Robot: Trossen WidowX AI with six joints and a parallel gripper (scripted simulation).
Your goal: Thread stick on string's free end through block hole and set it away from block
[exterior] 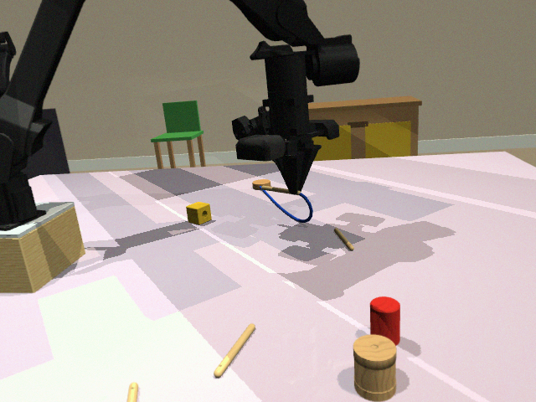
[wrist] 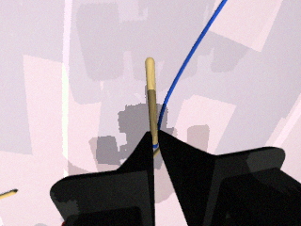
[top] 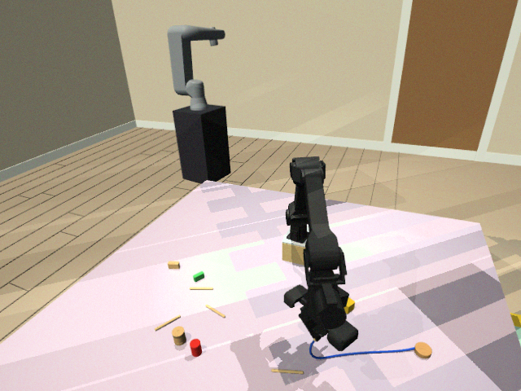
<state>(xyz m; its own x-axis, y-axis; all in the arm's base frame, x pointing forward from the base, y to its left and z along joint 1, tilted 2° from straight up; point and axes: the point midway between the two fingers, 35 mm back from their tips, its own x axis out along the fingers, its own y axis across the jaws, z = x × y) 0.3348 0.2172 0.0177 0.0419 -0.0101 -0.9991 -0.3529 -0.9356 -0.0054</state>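
Right now my gripper tip is 180 mm past the yellow block, 20 mm to the right of it and 40 mm above it. Round my gripper tip: red cylinder (150 mm ahead, 260 mm to the right, 40 mm below); round wooden button (140 mm behind, 230 mm to the left, 50 mm below); thin wooden stick (10 mm behind, 10 mm to the left).
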